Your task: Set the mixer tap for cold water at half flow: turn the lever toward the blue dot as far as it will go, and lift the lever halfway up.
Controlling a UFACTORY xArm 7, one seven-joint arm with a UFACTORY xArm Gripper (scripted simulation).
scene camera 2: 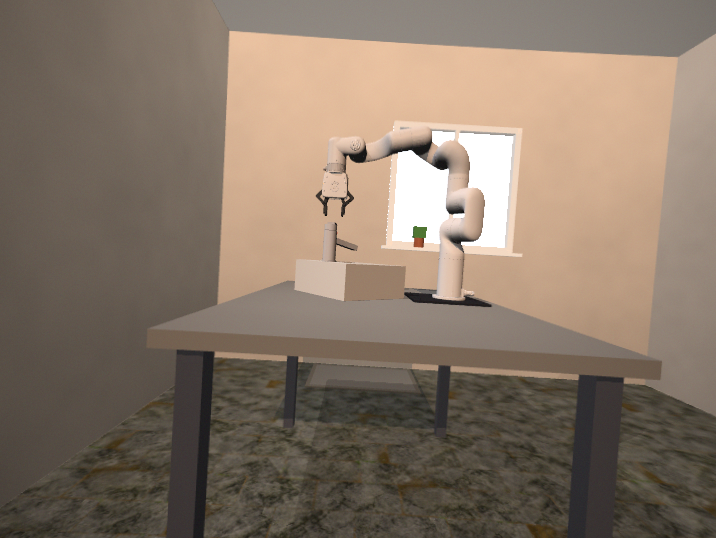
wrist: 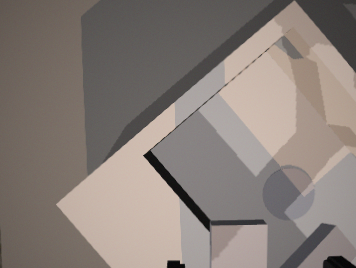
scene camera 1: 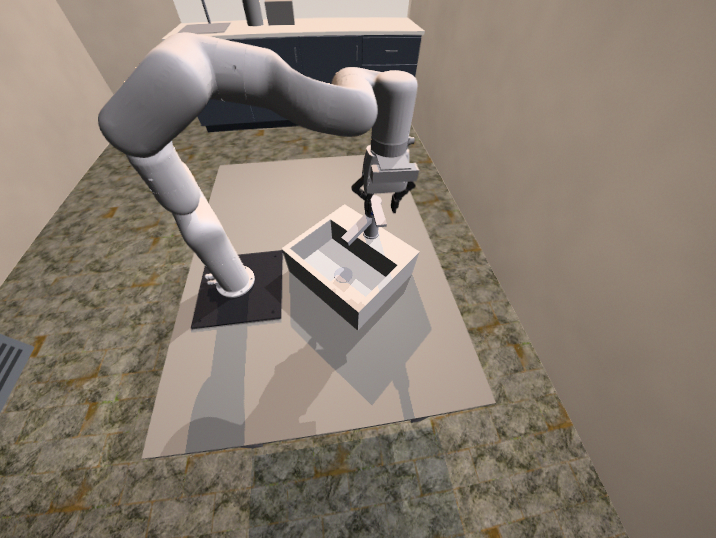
Observation:
I see my gripper, a mixer tap and a beige sink box.
My gripper also shows in scene camera 2.

